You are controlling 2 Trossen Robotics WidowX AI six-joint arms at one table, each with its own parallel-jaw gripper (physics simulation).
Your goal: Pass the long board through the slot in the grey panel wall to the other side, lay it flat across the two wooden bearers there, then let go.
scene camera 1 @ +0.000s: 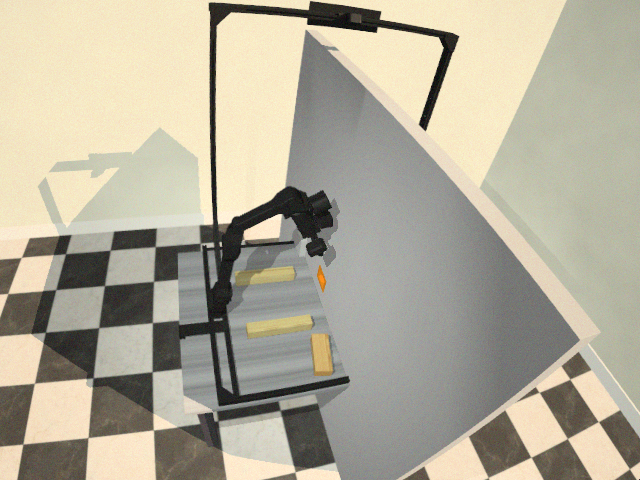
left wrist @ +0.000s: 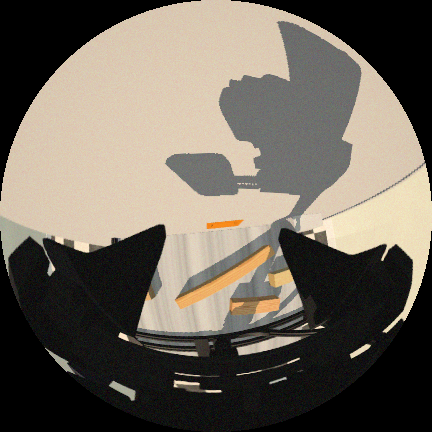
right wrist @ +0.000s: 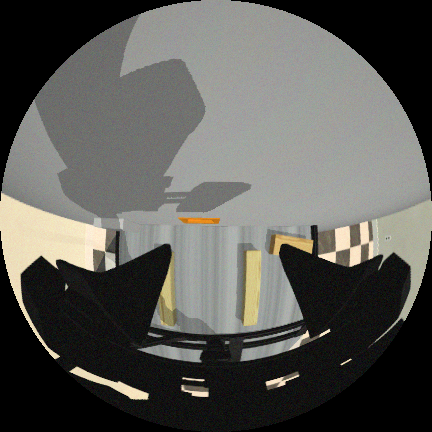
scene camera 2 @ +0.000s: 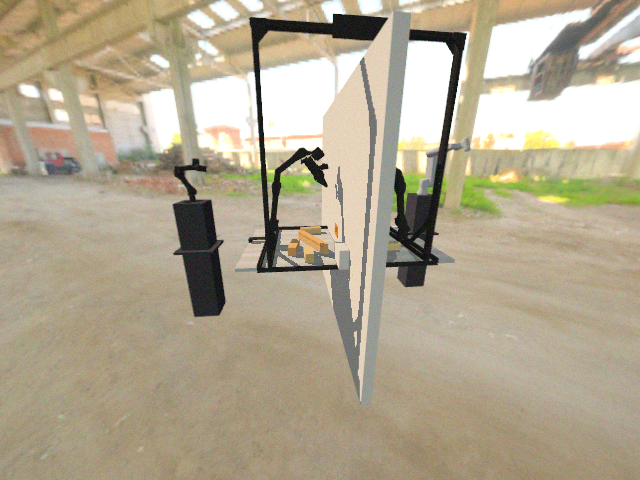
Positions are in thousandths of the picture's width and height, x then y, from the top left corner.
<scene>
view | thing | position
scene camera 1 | my right gripper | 498, 514
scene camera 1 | grey panel wall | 693, 659
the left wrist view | my left gripper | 520, 538
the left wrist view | grey panel wall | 485, 274
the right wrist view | my right gripper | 527, 580
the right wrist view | grey panel wall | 510, 270
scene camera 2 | grey panel wall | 563, 282
</scene>
